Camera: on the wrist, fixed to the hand. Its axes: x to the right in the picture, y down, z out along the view.
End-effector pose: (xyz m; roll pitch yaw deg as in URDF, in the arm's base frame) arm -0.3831 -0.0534 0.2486 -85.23 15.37 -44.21
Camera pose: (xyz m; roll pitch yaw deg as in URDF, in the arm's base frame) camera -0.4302 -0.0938 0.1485 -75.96 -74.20 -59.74
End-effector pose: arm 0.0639 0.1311 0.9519 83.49 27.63 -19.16
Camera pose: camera 0.1445 0.1875 1.0165 -77.69 61.43 175.82
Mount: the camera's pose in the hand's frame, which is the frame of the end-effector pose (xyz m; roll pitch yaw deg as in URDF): 0.0211 0.0925 -0.0697 -0.92 -0.59 -90.12
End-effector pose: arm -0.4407 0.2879 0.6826 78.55 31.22 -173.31
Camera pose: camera -0.4881 0.1951 0.7374 -71.99 56.65 28.99
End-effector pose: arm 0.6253 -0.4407 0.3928 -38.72 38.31 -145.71
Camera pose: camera 0.6852 -0.4344 0.2916 -46.47 -29.89 151.10
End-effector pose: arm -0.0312 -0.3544 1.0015 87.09 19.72 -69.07
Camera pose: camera 0.0560 -0.3744 1.0780 -81.31 69.87 121.15
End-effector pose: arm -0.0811 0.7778 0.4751 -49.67 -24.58 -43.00
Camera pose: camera -0.0273 0.7368 0.3787 34.76 -44.30 -159.72
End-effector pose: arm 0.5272 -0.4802 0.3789 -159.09 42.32 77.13
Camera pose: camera 0.6440 -0.4687 0.3884 -136.79 -14.96 153.22
